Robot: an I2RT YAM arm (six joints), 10 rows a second.
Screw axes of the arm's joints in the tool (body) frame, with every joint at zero. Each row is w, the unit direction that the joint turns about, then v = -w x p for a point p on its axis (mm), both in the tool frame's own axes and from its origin. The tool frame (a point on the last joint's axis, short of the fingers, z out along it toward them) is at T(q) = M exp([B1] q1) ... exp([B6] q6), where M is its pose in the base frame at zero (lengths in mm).
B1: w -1 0 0 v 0.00 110.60 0.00
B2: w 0 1 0 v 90.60 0.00 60.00
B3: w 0 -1 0 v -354.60 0.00 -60.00
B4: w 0 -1 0 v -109.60 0.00 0.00
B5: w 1 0 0 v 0.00 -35.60 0.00
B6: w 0 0 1 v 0.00 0.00 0.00
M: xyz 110.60 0.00 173.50 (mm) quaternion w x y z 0.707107 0 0.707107 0
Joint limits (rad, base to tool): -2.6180..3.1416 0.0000..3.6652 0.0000..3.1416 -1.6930..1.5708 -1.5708..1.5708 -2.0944..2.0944
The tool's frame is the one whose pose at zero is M.
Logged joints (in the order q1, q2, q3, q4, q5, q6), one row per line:
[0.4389 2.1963 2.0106 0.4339 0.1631 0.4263]
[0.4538 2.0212 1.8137 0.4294 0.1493 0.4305]
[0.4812 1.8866 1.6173 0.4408 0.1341 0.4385]
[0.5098 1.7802 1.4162 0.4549 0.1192 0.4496]
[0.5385 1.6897 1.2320 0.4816 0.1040 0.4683]
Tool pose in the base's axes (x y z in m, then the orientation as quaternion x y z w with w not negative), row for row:
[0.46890 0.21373 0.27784 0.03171 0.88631 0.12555 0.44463]
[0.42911 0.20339 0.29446 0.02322 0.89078 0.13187 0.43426]
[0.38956 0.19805 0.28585 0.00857 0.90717 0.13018 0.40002]
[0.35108 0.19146 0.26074 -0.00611 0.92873 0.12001 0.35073]
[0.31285 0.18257 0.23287 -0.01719 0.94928 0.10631 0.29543]
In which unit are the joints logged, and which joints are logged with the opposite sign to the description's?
The joints are logged in radians. Opposite sign: q4.
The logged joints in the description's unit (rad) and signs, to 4 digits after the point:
[0.4389 2.1963 2.0106 -0.4339 0.1631 0.4263]
[0.4538 2.0212 1.8137 -0.4294 0.1493 0.4305]
[0.4812 1.8866 1.6173 -0.4408 0.1341 0.4385]
[0.5098 1.7802 1.4162 -0.4549 0.1192 0.4496]
[0.5385 1.6897 1.2320 -0.4816 0.1040 0.4683]

